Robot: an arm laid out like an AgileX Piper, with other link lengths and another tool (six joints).
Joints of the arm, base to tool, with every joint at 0 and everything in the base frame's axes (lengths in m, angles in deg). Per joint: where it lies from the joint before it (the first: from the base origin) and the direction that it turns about. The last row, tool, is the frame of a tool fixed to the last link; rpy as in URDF.
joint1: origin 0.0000 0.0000 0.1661 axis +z
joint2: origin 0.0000 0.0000 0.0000 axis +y
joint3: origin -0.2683 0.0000 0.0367 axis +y
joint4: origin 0.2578 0.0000 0.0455 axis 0.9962 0 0.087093
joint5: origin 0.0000 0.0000 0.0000 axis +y
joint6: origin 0.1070 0.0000 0.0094 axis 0.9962 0 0.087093
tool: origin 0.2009 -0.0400 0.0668 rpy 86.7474 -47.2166 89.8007
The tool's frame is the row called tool.
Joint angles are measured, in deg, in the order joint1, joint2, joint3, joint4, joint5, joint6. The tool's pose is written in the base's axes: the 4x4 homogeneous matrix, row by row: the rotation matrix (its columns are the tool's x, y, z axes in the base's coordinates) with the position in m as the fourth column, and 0 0 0 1 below. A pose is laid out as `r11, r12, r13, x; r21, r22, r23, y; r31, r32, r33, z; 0, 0, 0, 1`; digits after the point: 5 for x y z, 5 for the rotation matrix.
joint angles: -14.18, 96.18, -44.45, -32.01, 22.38, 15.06
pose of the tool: 0.76234, 0.57997, 0.28719, 0.40130; 0.64718, -0.68382, -0.33697, -0.19284; 0.00096, 0.44275, -0.89665, 0.00262; 0, 0, 0, 1
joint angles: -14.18, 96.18, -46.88, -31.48, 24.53, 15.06
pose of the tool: 0.77539, 0.56219, 0.28759, 0.40769; 0.63148, -0.69103, -0.35173, -0.20013; 0.00099, 0.45433, -0.89083, 0.01361; 0, 0, 0, 1
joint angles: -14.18, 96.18, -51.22, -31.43, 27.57, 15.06
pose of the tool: 0.78848, 0.53578, 0.30207, 0.42254; 0.61504, -0.69095, -0.37989, -0.21233; 0.00518, 0.48532, -0.87432, 0.03663; 0, 0, 0, 1
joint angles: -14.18, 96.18, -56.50, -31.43, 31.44, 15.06
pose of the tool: 0.80518, 0.50223, 0.31536, 0.43757; 0.59294, -0.69082, -0.41374, -0.22670; 0.01006, 0.52012, -0.85403, 0.06567; 0, 0, 0, 1
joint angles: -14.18, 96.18, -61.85, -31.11, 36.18, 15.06
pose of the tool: 0.82771, 0.46556, 0.31329, 0.44604; 0.56104, -0.69762, -0.44560, -0.24073; 0.01110, 0.54460, -0.83862, 0.09382; 0, 0, 0, 1
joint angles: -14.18, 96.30, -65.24, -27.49, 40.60, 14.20
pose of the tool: 0.85487, 0.43306, 0.28575, 0.44233; 0.51827, -0.73839, -0.43149, -0.24169; 0.02413, 0.51696, -0.85567, 0.10080; 0, 0, 0, 1
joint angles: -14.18, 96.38, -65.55, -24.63, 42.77, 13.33
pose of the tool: 0.86749, 0.42800, 0.25354, 0.43305; 0.49698, -0.76789, -0.40417, -0.23582; 0.02171, 0.47662, -0.87884, 0.09186; 0, 0, 0, 1
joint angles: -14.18, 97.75, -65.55, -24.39, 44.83, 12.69
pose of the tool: 0.86998, 0.45140, 0.19841, 0.42123; 0.49238, -0.77386, -0.39838, -0.23549; -0.02629, 0.44427, -0.89551, 0.07573; 0, 0, 0, 1
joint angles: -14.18, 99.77, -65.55, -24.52, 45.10, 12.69
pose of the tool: 0.86868, 0.46780, 0.16298, 0.41651; 0.49210, -0.77712, -0.39232, -0.23517; -0.05687, 0.42100, -0.90527, 0.05912; 0, 0, 0, 1
